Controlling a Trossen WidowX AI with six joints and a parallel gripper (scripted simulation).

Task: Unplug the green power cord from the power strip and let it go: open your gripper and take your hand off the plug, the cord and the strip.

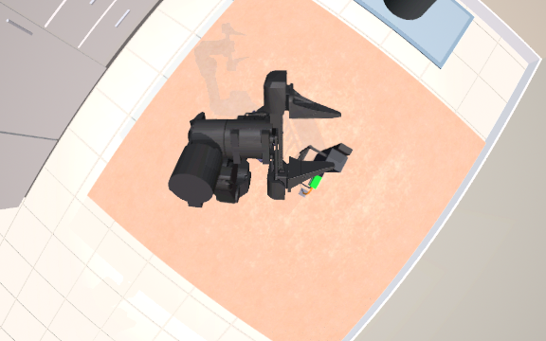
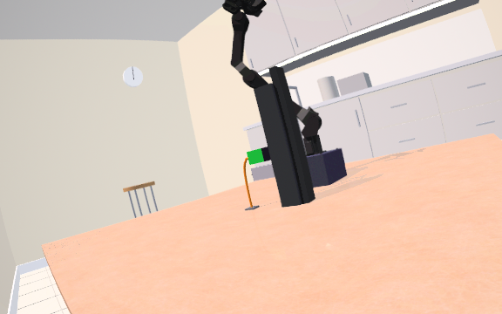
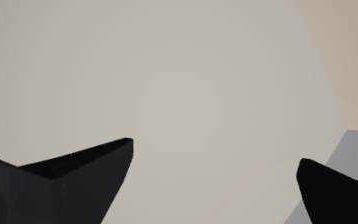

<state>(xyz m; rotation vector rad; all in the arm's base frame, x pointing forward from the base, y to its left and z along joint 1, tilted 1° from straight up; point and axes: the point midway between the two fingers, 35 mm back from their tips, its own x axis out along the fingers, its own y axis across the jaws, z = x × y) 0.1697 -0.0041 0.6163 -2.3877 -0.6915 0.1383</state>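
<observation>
My gripper tip is 570 mm above the green plug, 90 mm short of it and 20 mm to the left of it. The rest, counted from my gripper tip: black power strip (570 mm below, 90 mm ahead, 50 mm to the left).
</observation>
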